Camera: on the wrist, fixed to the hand. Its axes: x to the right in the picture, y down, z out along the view.
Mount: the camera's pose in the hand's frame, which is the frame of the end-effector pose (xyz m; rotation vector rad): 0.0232 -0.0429 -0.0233 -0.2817 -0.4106 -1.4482
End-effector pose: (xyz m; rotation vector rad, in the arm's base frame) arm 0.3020 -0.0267 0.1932 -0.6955 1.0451 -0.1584
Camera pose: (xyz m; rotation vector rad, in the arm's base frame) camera 0.3029 -0.0807 0.1944 -1.5669 -0.0032 -1.0725
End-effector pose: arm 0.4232 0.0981 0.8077 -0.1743 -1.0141 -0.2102
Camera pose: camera 0.4433 0.0489 0.8175 0.3162 -1.3590 -1.6897
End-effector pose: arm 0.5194 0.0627 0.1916 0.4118 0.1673 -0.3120
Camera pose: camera 0.5248 0.0290 0.1497 -0.1348 0.0765 -1.7593
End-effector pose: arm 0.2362 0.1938 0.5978 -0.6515 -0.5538 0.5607
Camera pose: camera 0.2805 0.1707 0.6186 -0.2489 -1.3099 -0.7839
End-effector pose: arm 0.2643 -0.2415 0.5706 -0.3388 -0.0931 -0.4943
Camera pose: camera 0.2642 -0.2953 0.5653 -0.6221 -0.6986 -1.8772
